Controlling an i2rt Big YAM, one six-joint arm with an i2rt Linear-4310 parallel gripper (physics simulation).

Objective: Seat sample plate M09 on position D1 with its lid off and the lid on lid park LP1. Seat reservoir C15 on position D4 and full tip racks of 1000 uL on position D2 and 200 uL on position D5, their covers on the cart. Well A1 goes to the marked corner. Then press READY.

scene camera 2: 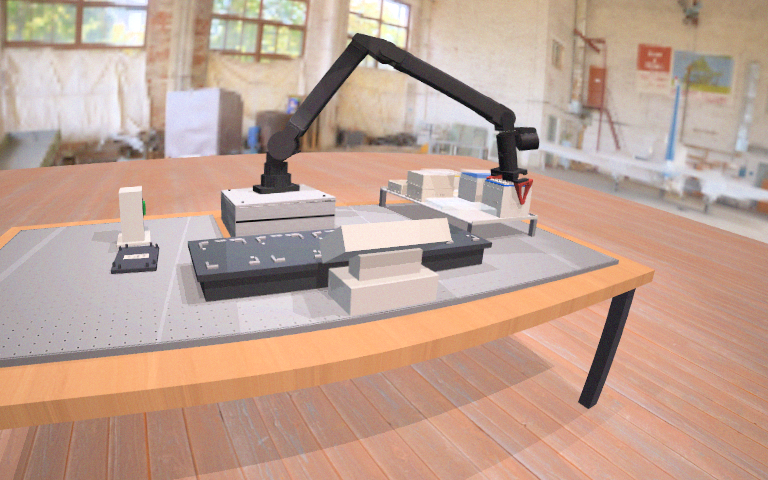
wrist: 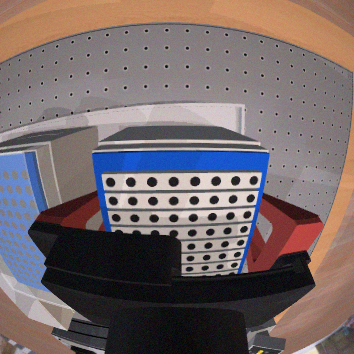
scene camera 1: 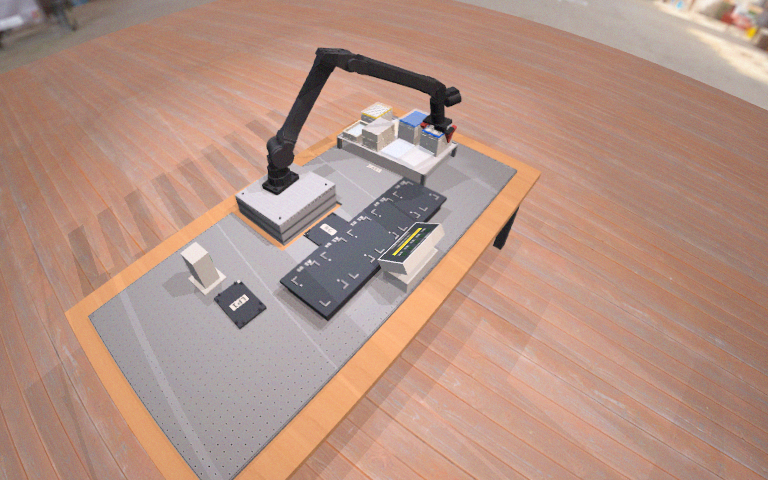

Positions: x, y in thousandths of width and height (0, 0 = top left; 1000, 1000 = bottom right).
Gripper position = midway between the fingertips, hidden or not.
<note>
In view: my gripper (scene camera 2: 665, 420), a cart shelf (wrist: 304, 349), a white stand (scene camera 2: 170, 414) and a black pad (scene camera 2: 173, 541).
My gripper also shows in the wrist view (wrist: 504, 530).
</note>
